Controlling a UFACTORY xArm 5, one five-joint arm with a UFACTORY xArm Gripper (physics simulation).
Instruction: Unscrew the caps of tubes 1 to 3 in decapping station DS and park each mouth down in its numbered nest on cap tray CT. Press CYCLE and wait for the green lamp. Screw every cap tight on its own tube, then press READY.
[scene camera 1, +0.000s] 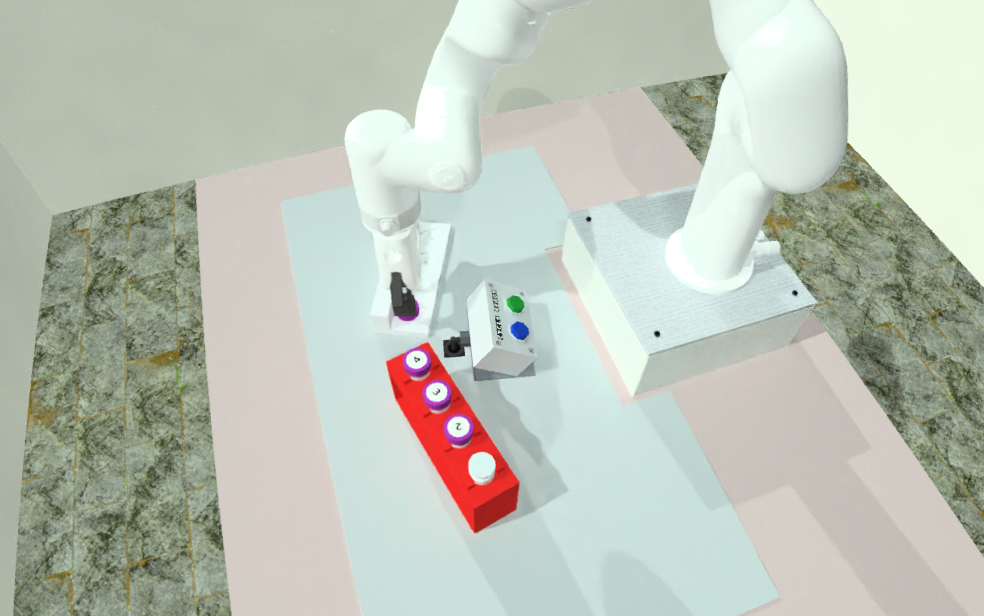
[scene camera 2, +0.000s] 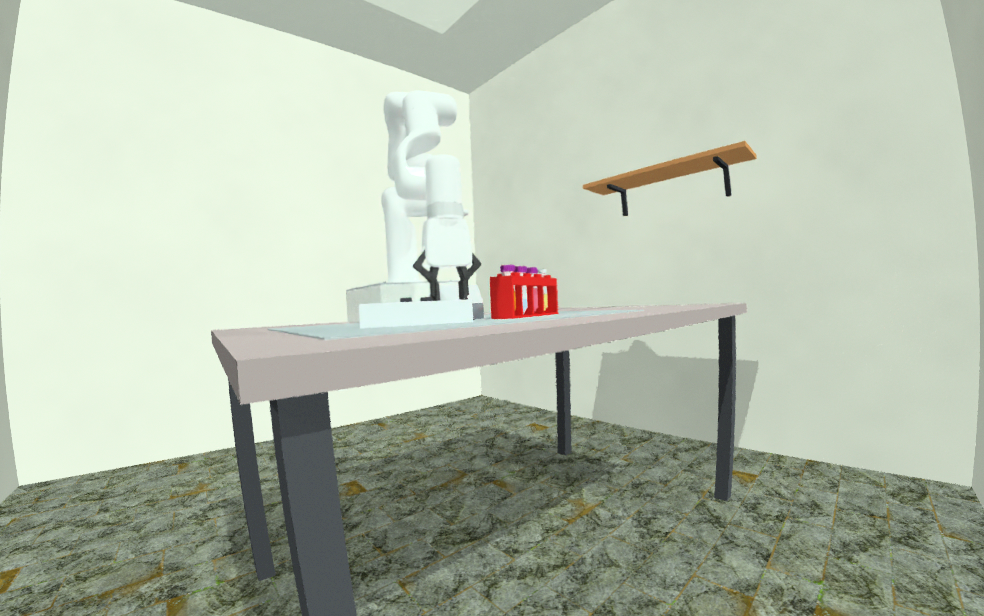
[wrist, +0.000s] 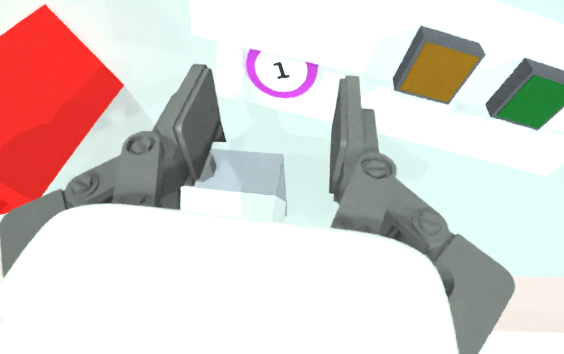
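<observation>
Purple cap 1 lies label up at the near end of the white tray. My gripper is open at this cap, a finger on either side of it in the wrist view, with nothing held. The red rack holds capped tube 2, tube 3 and tube 4. A tube without a purple cap stands at its near end.
A sloped button box with a green button and a blue button stands right of the gripper. A black fixture sits between box and rack. An amber-faced block and a green-faced block show at the tray.
</observation>
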